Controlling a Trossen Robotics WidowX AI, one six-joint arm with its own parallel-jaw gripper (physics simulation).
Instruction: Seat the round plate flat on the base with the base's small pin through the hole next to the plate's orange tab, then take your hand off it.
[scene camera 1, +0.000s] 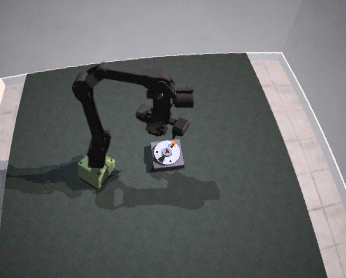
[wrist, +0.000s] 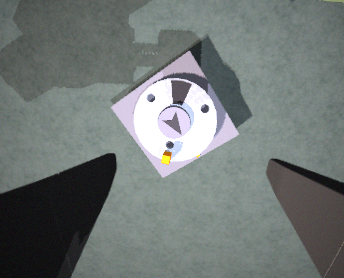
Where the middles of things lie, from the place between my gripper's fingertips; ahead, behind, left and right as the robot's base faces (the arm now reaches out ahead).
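Labels:
The round white plate (wrist: 179, 92) is now 20 mm ahead of my hand and 10 mm to the right of it, at 130 mm below it. I find the square base (wrist: 185, 67) 20 mm ahead of my hand as well and 150 mm below it. The central hub (wrist: 174, 122), too, is 20 mm ahead of my hand, and it is 140 mm below it.

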